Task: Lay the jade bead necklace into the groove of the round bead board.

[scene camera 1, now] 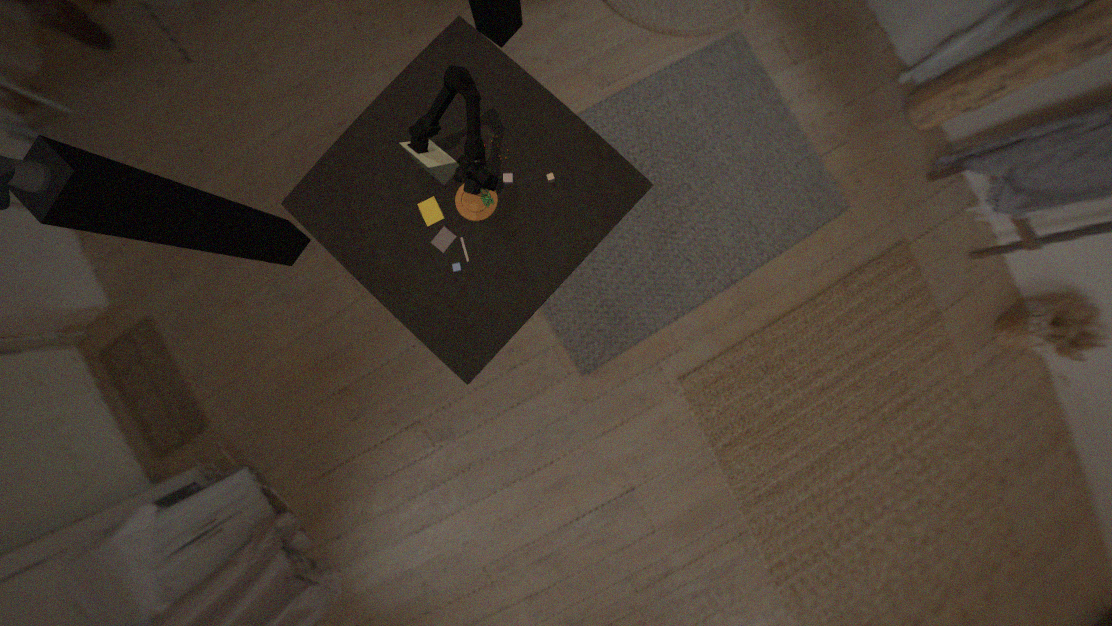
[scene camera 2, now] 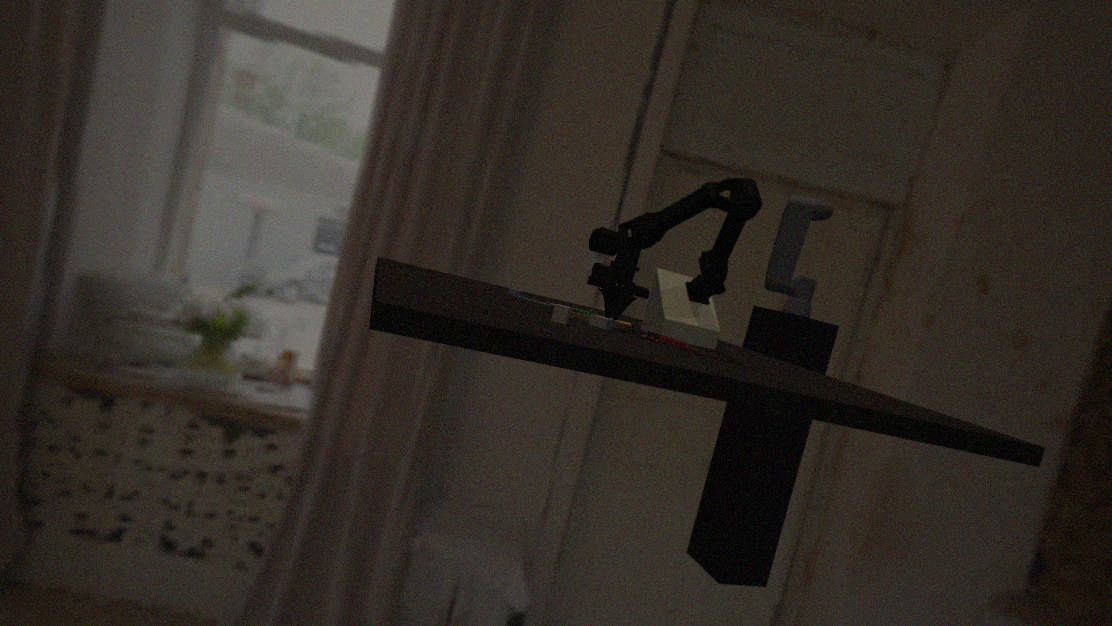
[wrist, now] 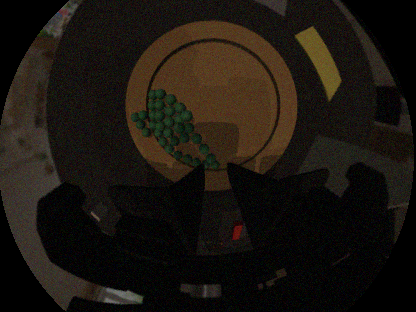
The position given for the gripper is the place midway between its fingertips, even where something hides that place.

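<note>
You can see a yellow square (wrist: 311, 42) here, along with a round bead board (wrist: 229, 100). The gripper (scene camera 2: 610, 319) is visible too, and it also appears at (wrist: 215, 167).
</note>
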